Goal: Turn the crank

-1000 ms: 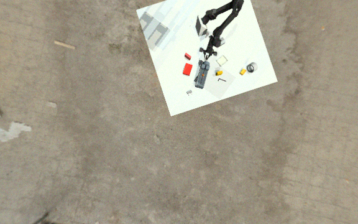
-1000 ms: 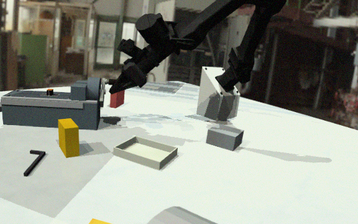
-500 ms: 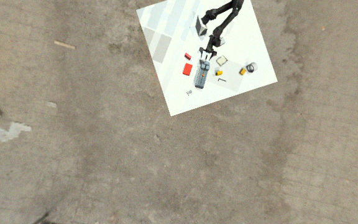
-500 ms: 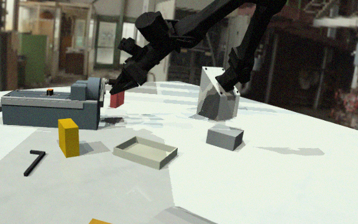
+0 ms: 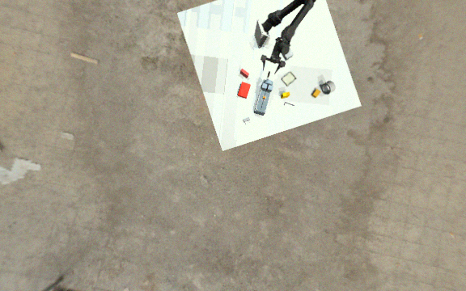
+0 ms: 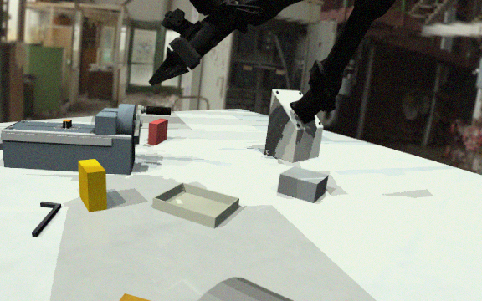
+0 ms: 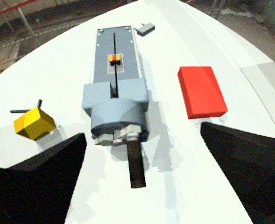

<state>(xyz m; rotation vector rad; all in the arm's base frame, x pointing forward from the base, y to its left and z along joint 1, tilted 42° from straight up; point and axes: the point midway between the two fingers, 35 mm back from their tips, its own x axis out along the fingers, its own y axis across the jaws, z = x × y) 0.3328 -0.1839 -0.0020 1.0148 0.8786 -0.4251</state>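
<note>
Right now the dark crank handle is 10 mm behind my gripper tip, 20 mm to the left of it and 60 mm below it. Round my gripper tip: flat red block 10 mm behind, 190 mm to the right, 150 mm below; then red pointer 140 mm ahead, 90 mm to the right, 90 mm below; then yellow block 190 mm ahead, 100 mm to the left, 140 mm below.
</note>
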